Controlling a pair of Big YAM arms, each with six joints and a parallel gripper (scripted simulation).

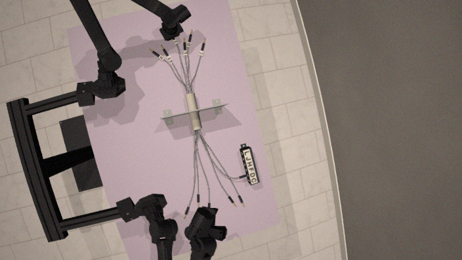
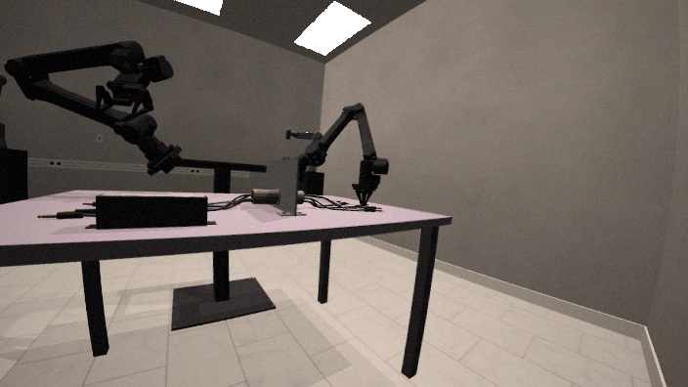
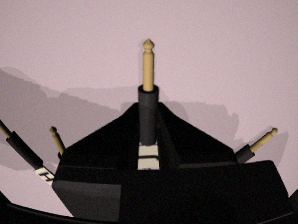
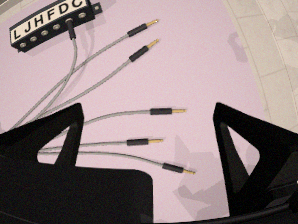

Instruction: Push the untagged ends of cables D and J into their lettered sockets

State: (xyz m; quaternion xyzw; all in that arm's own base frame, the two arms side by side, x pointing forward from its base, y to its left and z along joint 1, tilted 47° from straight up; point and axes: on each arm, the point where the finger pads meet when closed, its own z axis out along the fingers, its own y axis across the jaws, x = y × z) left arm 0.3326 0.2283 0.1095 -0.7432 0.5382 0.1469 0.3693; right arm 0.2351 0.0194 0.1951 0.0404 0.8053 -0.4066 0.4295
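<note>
Right now the tagged plug is 10 mm to the left of my left hand. Round my left hand: untagged cable plug (140 mm behind, 870 mm to the right).
The untagged cable plug is 25 cm below my right hand, 6 cm behind it and 1 cm to the left of it. From my right hand the other things lie so: tagged plug 89 cm to the left, 25 cm below, 9 cm ahead.
</note>
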